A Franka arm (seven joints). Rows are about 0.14 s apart.
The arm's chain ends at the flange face. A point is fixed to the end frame.
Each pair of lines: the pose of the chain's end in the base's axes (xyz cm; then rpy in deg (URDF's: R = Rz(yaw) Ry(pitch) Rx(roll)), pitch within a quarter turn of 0, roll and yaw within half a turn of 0), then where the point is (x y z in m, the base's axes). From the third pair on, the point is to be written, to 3 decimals.
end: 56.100 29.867 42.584 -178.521 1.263 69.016
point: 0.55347 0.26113 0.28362
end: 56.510 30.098 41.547 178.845 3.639 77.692
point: 0.56849 0.25564 0.27539
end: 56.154 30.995 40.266 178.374 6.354 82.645
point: 0.569 0.258 0.265
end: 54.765 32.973 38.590 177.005 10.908 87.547
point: 0.563 0.268 0.253
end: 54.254 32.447 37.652 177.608 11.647 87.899
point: 0.556 0.261 0.244
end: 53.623 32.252 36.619 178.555 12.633 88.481
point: 0.548 0.257 0.235
